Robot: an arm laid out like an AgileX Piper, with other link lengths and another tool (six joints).
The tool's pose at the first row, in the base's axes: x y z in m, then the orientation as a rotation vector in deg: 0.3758 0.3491 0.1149 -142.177 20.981 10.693
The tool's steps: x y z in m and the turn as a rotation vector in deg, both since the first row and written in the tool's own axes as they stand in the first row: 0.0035 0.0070 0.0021 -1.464 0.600 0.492; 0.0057 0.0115 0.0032 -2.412 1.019 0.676; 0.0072 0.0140 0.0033 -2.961 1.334 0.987; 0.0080 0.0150 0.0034 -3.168 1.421 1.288; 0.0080 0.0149 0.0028 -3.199 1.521 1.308; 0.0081 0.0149 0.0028 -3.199 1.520 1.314; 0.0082 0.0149 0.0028 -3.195 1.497 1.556; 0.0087 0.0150 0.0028 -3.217 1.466 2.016; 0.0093 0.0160 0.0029 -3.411 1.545 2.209; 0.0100 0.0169 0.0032 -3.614 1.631 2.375; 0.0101 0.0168 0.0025 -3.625 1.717 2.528; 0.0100 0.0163 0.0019 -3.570 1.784 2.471; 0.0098 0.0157 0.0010 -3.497 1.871 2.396
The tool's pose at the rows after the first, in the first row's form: 0.3769 0.3442 0.1085 -143.654 21.838 10.484; 0.3776 0.3409 0.1047 -144.634 22.241 10.252; 0.3782 0.3387 0.1029 -145.183 22.764 10.111; 0.3787 0.3378 0.1021 -145.357 23.181 10.174; 0.3788 0.3375 0.1026 -145.401 23.248 10.064; 0.3789 0.3375 0.1026 -145.400 23.255 10.067; 0.3789 0.3375 0.1025 -145.355 23.551 10.196; 0.3794 0.3373 0.1024 -145.299 24.120 10.431; 0.3797 0.3365 0.1016 -145.473 24.397 10.456; 0.3800 0.3358 0.1007 -145.660 24.645 10.463; 0.3802 0.3354 0.1013 -145.661 24.875 10.421; 0.3803 0.3355 0.1021 -145.627 24.831 10.301; 0.3803 0.3355 0.1032 -145.582 24.773 10.144
